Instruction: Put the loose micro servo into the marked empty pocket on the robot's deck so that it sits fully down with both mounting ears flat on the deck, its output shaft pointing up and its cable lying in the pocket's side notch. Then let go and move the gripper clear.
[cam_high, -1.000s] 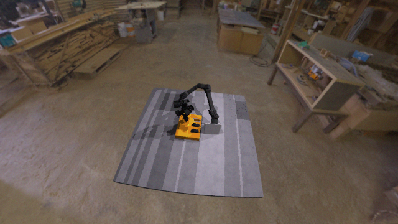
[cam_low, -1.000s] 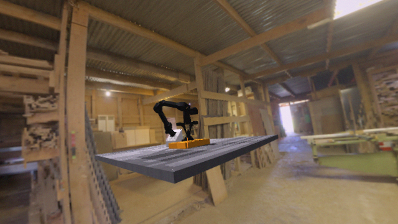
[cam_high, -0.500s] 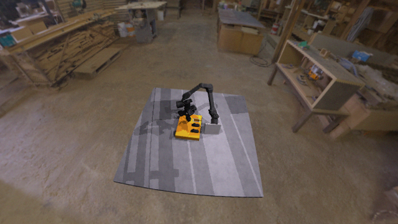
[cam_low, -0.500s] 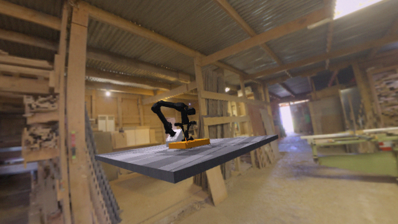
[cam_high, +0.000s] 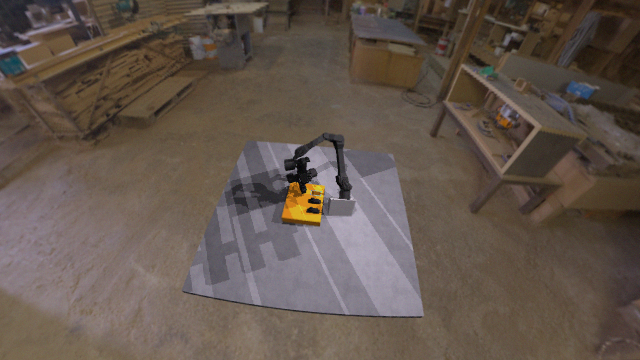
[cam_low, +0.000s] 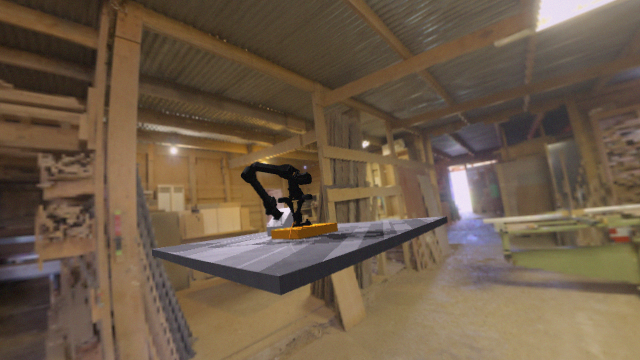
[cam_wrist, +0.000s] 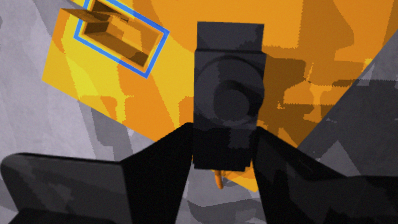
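Now: gripper tip 100 mm above the deck, 70 mm to the right of it and 10 mm short of it.
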